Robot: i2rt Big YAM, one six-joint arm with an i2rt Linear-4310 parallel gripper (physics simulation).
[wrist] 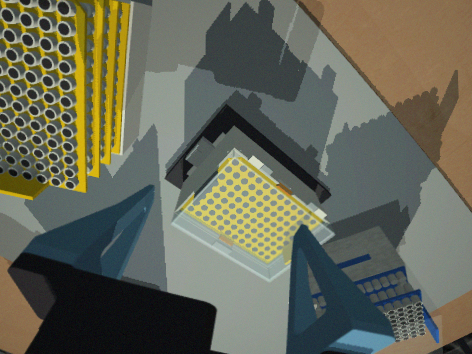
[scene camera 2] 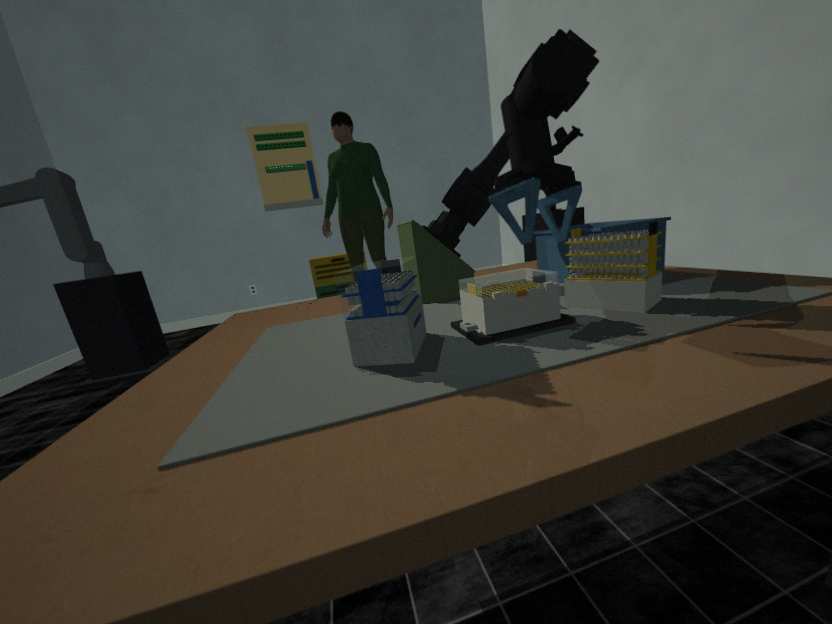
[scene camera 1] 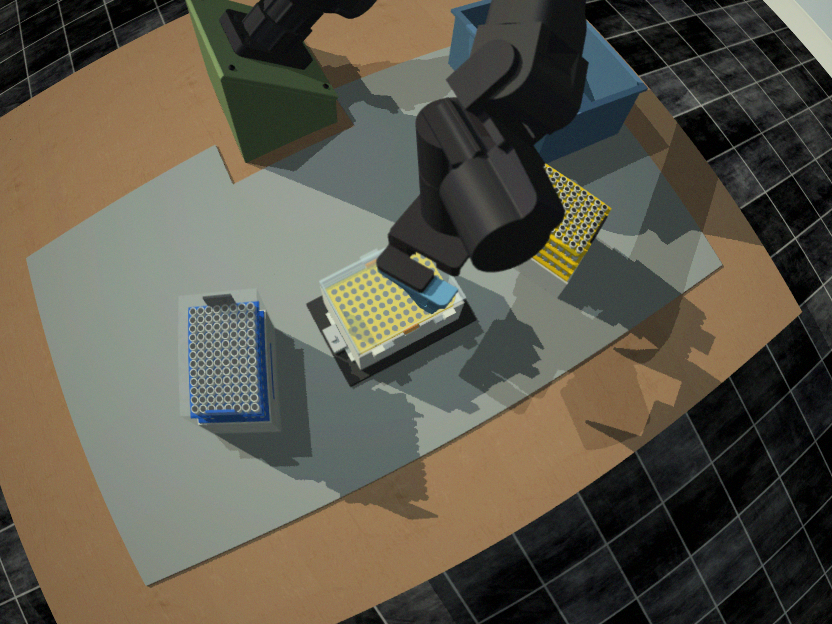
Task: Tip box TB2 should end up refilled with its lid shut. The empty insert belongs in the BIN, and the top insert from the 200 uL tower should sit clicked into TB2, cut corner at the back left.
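Tip box TB2 [scene camera 1: 396, 349] [scene camera 2: 510, 312] [wrist: 210, 162] is white and sits on a black base [scene camera 1: 356, 377] [scene camera 2: 483, 337] [wrist: 227, 112]. Its yellow insert [scene camera 1: 376, 305] [wrist: 250, 205] shows flat grey holes with no tip rims. A clear lid [scene camera 1: 346, 268] [scene camera 2: 500, 276] [wrist: 220, 253] lies over the insert; whether it is latched I cannot tell. The yellow 200 uL tower [scene camera 1: 577, 214] [scene camera 2: 608, 258] [wrist: 42, 90] holds several inserts with tips. My gripper [scene camera 2: 539, 245] [wrist: 227, 211] is open and empty, above the box's tower side. The blue bin [scene camera 1: 594, 124] [scene camera 2: 551, 255] stands behind the tower.
A blue-insert tower [scene camera 1: 223, 355] [scene camera 2: 383, 298] [wrist: 407, 322] stands on the far side of TB2 from the yellow tower. The green arm mount [scene camera 1: 278, 117] [scene camera 2: 436, 268] is at the back. A grey mat [scene camera 1: 134, 268] [scene camera 2: 268, 389] lies under the boxes. A person [scene camera 2: 356, 174] stands behind the table.
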